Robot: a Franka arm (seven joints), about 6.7 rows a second.
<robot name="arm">
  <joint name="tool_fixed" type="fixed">
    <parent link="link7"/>
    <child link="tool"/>
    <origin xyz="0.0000 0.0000 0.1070" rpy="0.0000 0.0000 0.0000"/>
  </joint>
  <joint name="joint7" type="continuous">
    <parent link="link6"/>
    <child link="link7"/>
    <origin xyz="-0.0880 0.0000 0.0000" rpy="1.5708 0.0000 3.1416"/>
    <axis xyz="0 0 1"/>
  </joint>
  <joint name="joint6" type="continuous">
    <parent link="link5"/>
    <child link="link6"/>
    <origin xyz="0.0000 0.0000 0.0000" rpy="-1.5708 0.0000 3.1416"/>
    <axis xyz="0 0 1"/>
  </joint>
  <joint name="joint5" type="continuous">
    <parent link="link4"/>
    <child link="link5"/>
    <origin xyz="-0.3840 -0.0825 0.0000" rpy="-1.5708 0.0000 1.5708"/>
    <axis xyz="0 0 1"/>
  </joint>
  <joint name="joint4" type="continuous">
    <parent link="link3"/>
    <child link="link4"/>
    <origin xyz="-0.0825 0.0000 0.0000" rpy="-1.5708 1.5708 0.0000"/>
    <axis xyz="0 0 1"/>
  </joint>
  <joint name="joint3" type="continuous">
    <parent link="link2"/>
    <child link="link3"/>
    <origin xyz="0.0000 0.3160 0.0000" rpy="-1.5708 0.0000 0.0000"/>
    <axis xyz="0 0 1"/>
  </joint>
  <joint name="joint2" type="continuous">
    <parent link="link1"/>
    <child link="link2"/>
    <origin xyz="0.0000 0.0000 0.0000" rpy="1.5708 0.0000 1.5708"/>
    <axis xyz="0 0 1"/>
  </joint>
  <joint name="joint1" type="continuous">
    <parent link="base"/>
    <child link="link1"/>
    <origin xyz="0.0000 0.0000 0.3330" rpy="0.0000 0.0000 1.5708"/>
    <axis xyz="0 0 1"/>
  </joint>
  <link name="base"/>
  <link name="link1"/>
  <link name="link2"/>
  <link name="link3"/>
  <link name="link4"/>
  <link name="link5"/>
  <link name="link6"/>
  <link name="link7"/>
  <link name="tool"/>
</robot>
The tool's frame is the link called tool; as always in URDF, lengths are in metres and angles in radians. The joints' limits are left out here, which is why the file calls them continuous.
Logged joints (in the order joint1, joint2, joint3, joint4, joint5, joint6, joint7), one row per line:
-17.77, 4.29, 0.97, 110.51, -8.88, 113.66, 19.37
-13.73, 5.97, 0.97, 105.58, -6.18, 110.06, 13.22
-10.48, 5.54, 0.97, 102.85, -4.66, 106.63, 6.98
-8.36, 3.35, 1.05, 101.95, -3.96, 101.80, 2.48
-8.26, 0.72, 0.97, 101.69, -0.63, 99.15, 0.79
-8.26, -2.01, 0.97, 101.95, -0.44, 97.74, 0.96
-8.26, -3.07, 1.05, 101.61, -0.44, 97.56, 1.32
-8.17, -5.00, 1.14, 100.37, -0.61, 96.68, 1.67
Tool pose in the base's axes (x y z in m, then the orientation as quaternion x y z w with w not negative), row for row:
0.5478, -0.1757, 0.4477, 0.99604, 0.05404, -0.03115, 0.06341
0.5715, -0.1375, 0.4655, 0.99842, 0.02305, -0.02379, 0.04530
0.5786, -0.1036, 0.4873, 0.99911, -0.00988, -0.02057, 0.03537
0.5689, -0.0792, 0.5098, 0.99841, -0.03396, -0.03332, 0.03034
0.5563, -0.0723, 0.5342, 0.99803, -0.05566, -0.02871, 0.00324
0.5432, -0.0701, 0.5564, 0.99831, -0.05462, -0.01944, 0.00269
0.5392, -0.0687, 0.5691, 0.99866, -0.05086, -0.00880, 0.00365
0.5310, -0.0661, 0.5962, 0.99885, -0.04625, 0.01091, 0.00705
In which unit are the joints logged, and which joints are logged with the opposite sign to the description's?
The joints are logged in degrees. Opposite sign: joint4, joint7.
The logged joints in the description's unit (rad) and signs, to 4 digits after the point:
-0.3101, 0.0749, 0.0169, -1.9288, -0.1550, 1.9837, -0.3381
-0.2396, 0.1042, 0.0169, -1.8427, -0.1079, 1.9209, -0.2307
-0.1829, 0.0967, 0.0169, -1.7951, -0.0813, 1.8610, -0.1218
-0.1459, 0.0585, 0.0183, -1.7794, -0.0691, 1.7767, -0.0433
-0.1442, 0.0126, 0.0169, -1.7748, -0.0110, 1.7305, -0.0138
-0.1442, -0.0351, 0.0169, -1.7794, -0.0077, 1.7059, -0.0168
-0.1442, -0.0536, 0.0183, -1.7734, -0.0077, 1.7027, -0.0230
-0.1426, -0.0873, 0.0199, -1.7518, -0.0106, 1.6874, -0.0291

